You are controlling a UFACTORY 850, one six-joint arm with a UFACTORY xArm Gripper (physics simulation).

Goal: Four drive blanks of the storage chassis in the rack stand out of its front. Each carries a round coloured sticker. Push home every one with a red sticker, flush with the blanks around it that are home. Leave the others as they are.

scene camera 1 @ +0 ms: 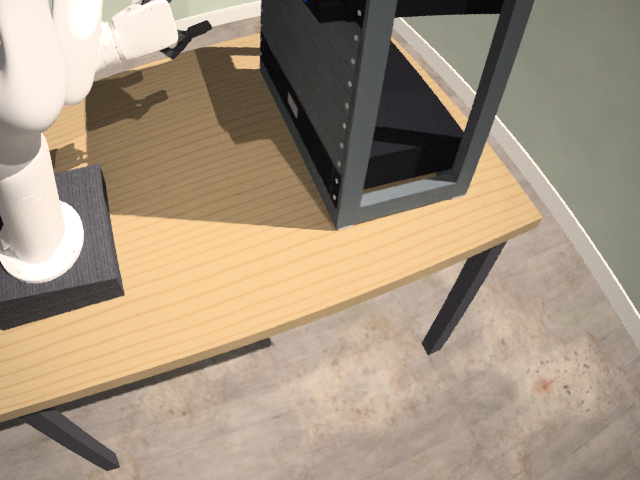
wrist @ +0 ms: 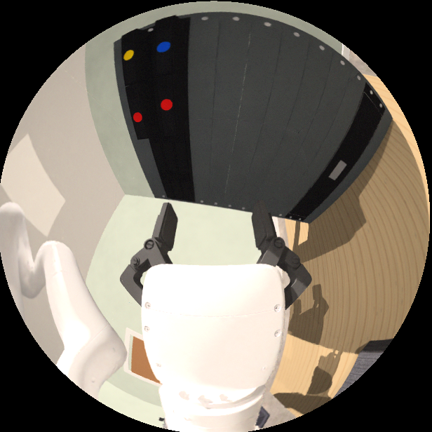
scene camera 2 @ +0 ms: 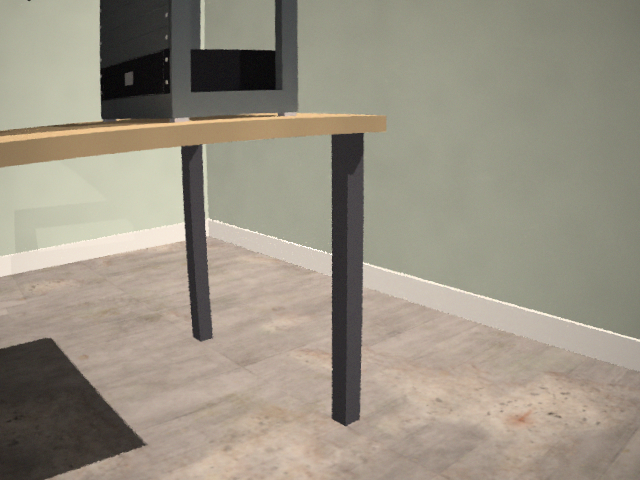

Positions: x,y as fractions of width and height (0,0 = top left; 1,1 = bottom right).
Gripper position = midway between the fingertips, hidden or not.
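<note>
My gripper (wrist: 0.49,0.48), visible. Rack (scene camera 1: 0.56,0.24), (wrist: 0.71,0.29), (scene camera 2: 0.24,0.14), likewise.
</note>
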